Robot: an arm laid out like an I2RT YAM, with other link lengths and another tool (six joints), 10 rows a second.
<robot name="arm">
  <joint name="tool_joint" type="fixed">
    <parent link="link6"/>
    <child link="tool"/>
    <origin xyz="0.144 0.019 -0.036" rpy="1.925 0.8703 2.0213"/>
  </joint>
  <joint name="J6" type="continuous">
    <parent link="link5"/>
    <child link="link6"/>
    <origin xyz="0.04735 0 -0.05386" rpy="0 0 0"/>
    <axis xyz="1 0 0"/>
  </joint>
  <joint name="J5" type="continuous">
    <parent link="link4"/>
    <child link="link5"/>
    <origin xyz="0.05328 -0.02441 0.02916" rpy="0 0 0"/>
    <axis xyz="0 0 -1"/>
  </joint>
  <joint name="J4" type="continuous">
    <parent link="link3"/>
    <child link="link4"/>
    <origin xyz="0.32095 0.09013 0.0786" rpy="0 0 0"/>
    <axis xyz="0 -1 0"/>
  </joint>
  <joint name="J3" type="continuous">
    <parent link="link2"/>
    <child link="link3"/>
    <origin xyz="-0.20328 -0.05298 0" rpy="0 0 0"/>
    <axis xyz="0 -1 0"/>
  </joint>
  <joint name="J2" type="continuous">
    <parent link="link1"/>
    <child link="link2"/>
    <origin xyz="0.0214 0.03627 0.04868" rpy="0 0 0"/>
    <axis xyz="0 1 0"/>
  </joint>
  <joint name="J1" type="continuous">
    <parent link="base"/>
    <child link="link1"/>
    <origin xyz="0 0 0.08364" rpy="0 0 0"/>
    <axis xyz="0 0 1"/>
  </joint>
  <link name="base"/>
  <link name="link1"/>
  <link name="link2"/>
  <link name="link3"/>
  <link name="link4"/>
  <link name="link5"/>
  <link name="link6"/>
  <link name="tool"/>
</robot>
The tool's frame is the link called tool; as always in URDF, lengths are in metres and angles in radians. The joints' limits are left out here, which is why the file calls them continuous.
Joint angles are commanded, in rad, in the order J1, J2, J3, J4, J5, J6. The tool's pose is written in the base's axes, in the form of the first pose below.
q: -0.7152 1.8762 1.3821 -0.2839 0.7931 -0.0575
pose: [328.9 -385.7 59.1], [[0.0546 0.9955 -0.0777], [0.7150 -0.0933 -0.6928], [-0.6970 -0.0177 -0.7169]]
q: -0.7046 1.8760 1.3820 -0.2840 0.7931 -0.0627
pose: [332.7 -382.1 59.2], [[0.0421 0.9965 -0.0718], [0.7160 -0.0802 -0.6935], [-0.6969 -0.0223 -0.7169]]
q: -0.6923 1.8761 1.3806 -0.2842 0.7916 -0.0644
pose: [337.3 -377.7 58.4], [[0.0304 0.9975 -0.0635], [0.7179 -0.0660 -0.6930], [-0.6955 -0.0245 -0.7181]]
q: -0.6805 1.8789 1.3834 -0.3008 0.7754 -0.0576
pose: [342.6 -371.1 55.2], [[0.0163 0.9986 -0.0497], [0.7314 -0.0458 -0.6804], [-0.6817 -0.0253 -0.7312]]
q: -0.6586 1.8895 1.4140 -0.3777 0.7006 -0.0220
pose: [357.9 -353.4 48.9], [[-0.0114 0.9999 -0.0002], [0.7822 0.0088 -0.6230], [-0.6230 -0.0073 -0.7822]]
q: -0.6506 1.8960 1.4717 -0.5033 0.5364 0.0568
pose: [379.7 -327.6 45.9], [[-0.0172 0.9949 0.0999], [0.8661 0.0647 -0.4957], [-0.4996 0.0780 -0.8627]]
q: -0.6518 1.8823 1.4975 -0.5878 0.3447 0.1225
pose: [400.1 -297.5 46.1], [[-0.0292 0.9758 0.2169], [0.9340 0.1039 -0.3417], [-0.3560 0.1926 -0.9144]]
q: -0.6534 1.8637 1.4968 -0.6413 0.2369 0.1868
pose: [407.2 -275.6 47.6], [[-0.0161 0.9611 0.2756], [0.9671 0.0849 -0.2397], [-0.2538 0.2627 -0.9309]]
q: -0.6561 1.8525 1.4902 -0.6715 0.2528 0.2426
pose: [400.3 -273.6 48.4], [[0.0392 0.9644 0.2614], [0.9711 0.0248 -0.2373], [-0.2354 0.2631 -0.9356]]
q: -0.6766 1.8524 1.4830 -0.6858 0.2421 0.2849
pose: [393.4 -276.6 44.5], [[0.0906 0.9616 0.2589], [0.9745 -0.0320 -0.2221], [-0.2053 0.2724 -0.9400]]
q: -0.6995 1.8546 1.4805 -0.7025 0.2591 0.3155
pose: [382.1 -284.6 41.9], [[0.1439 0.9611 0.2357], [0.9695 -0.0891 -0.2283], [-0.1984 0.2614 -0.9446]]
